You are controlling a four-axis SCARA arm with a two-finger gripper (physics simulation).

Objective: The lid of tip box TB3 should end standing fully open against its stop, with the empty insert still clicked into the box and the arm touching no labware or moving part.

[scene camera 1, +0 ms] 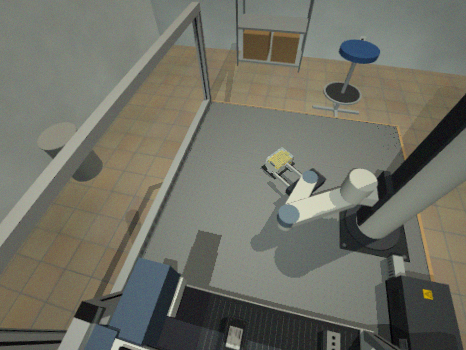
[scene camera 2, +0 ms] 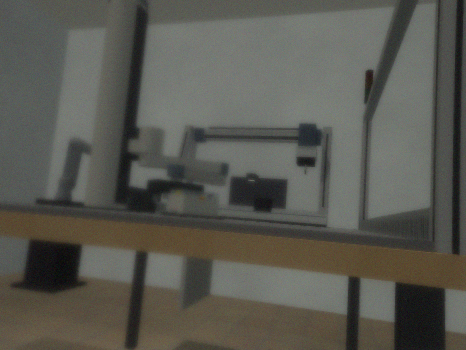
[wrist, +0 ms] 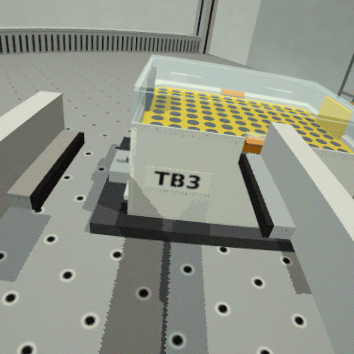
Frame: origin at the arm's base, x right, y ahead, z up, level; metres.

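Seen in the pictures: gripper, fingertip midpoint: (scene camera 1: 280,168) (wrist: 164,128); arm's base, link origin: (scene camera 1: 370,225).
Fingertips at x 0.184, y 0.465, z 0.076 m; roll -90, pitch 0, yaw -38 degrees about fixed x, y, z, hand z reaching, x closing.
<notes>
Pixels of each thing's top centre, then the offset from my fingertips to it. "spot": a spot on its surface instead.
- Tip box TB3, top centre: (wrist: 251,81) (scene camera 2: 195,191) (scene camera 1: 280,157) dx +0.066, dy +0.012, dz +0.014 m
- dark base, surface spot: (wrist: 107,226) spot: dx -0.020, dy +0.012, dz -0.056 m
- clear lid, surface spot: (wrist: 200,72) spot: dx +0.044, dy +0.031, dz +0.014 m
- yellow insert, top centre: (wrist: 250,86) (scene camera 1: 279,157) dx +0.066, dy +0.012, dz +0.012 m
- orange clip, top centre: (wrist: 262,137) dx +0.042, dy -0.020, dz -0.002 m
- small grey latch, surface spot: (wrist: 119,169) spot: dx +0.003, dy +0.045, dz -0.047 m
- blue block, surface spot: (scene camera 1: 142,292) spot: dx -0.717, dy +0.272, dz +0.425 m
- dark cabinet, surface spot: (scene camera 1: 425,310) spot: dx -0.540, dy -0.567, dz +0.052 m
Tip box TB3 (scene camera 1: 280,159) (scene camera 2: 192,202) (wrist: 175,197) stands upright on a dark base (wrist: 107,226). The clear lid (wrist: 200,72) lies over the box; its walls rise above the rim, and no raised lid shows. Under it the yellow insert (wrist: 200,107) with dark, empty-looking holes lies level at the rim. An orange clip (wrist: 252,145) shows at the near long edge, and a small grey latch (wrist: 119,169) at the left side. My gripper (scene camera 1: 281,169) (wrist: 164,128) is shut, empty, with a gap between its fingers. In the wrist view the right finger overlaps the box's near face; contact cannot be told.
The arm's white links (scene camera 1: 320,205) reach from the column (scene camera 1: 415,185) to the gripper. A blue block (scene camera 1: 142,292) and a dark cabinet (scene camera 1: 425,310) stand at the near side. A low rail (scene camera 1: 167,180) runs along the table's left edge. A gantry (scene camera 2: 250,132) stands behind the box.
</notes>
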